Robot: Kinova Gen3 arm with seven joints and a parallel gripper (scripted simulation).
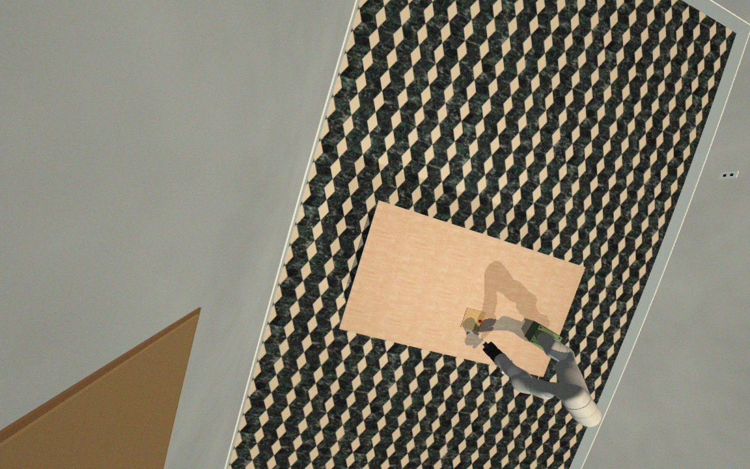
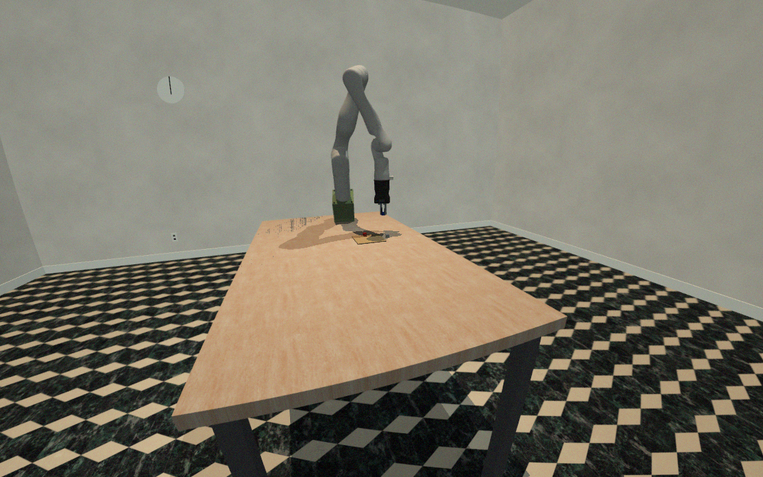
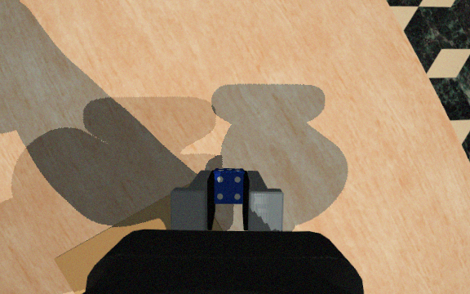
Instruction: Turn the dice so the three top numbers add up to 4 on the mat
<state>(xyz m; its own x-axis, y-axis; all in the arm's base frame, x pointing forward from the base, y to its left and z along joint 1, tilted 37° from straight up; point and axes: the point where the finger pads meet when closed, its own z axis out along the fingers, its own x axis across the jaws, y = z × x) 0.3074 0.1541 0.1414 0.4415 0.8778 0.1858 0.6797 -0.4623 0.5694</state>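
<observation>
The white die is 60 mm ahead of my hand and 110 mm below it. Also, from my hand: tan mat 60 mm ahead, 100 mm to the right, 120 mm below; blue die 10 mm below; red die 10 mm ahead, 110 mm to the right, 110 mm below.
</observation>
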